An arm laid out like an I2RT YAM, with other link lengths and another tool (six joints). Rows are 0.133 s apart.
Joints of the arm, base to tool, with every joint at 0 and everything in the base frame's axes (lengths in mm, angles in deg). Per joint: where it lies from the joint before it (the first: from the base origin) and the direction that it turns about. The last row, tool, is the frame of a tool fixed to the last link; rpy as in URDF.
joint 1: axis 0 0 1 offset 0 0 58.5
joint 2: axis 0 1 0 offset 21.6 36.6 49.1
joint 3: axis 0 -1 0 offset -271.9 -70.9 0
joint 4: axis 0 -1 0 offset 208.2 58.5 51
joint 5: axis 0 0 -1 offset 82.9 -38 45.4
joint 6: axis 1 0 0 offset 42.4 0 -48.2
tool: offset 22 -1 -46 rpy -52.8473 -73.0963 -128.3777
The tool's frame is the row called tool.
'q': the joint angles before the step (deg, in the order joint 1, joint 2, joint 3, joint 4, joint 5, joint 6). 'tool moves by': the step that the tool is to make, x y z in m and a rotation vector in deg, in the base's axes. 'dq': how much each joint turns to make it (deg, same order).
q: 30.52 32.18 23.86 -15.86 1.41 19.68
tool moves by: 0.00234 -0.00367 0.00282 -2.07 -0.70 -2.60
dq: 0.01 0.29 1.07 -1.18 3.26 -0.87
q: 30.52 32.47 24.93 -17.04 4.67 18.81
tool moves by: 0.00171 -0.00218 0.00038 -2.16 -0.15 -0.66
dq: 0.00 0.74 0.59 -0.68 1.42 -1.48
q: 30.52 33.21 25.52 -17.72 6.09 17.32
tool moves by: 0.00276 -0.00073 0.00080 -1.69 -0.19 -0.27
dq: 0.00 1.12 0.50 0.07 0.92 -1.29
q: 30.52 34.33 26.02 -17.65 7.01 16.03
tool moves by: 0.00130 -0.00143 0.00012 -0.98 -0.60 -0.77
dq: 0.01 0.08 0.00 0.19 1.20 -0.70
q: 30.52 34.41 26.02 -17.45 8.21 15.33
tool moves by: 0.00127 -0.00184 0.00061 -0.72 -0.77 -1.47
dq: 0.00 -0.15 0.00 0.19 1.76 -0.28
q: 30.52 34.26 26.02 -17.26 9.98 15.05
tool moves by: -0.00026 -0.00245 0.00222 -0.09 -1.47 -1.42
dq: 0.00 -1.22 0.00 0.03 1.64 -0.15
